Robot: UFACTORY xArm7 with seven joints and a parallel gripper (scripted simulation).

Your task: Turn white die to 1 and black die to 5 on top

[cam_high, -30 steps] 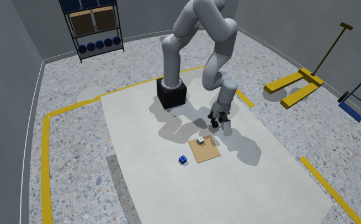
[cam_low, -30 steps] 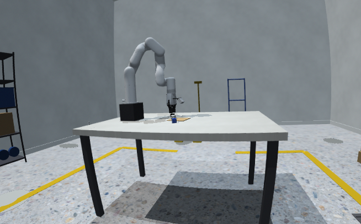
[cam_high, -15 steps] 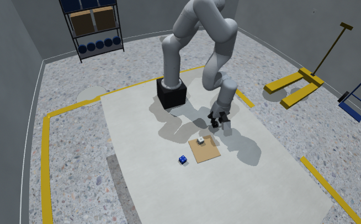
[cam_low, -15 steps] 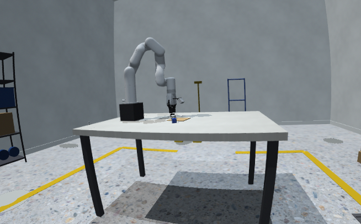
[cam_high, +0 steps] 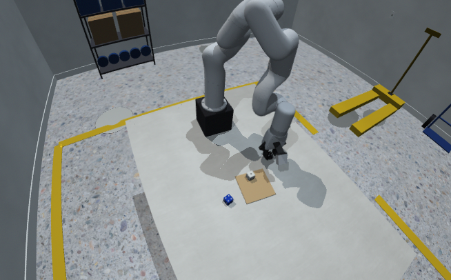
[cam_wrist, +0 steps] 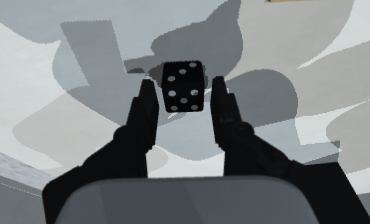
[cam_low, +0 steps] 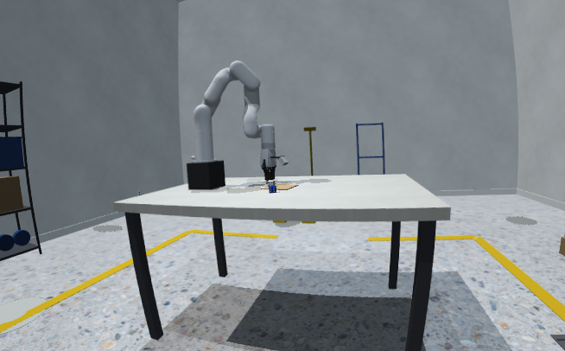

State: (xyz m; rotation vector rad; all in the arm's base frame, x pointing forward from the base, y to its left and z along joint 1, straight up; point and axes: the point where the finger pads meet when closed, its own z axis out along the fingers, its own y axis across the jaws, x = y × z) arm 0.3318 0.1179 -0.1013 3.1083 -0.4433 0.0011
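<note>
My hand is 2 cm above the black die. From my hand the other things lie so: blue die (30 cm to the right, 9 cm ahead, 2 cm below); white die (15 cm to the right, 4 cm ahead, 2 cm below); tan mat (15 cm to the right, 9 cm ahead, 4 cm below).
</note>
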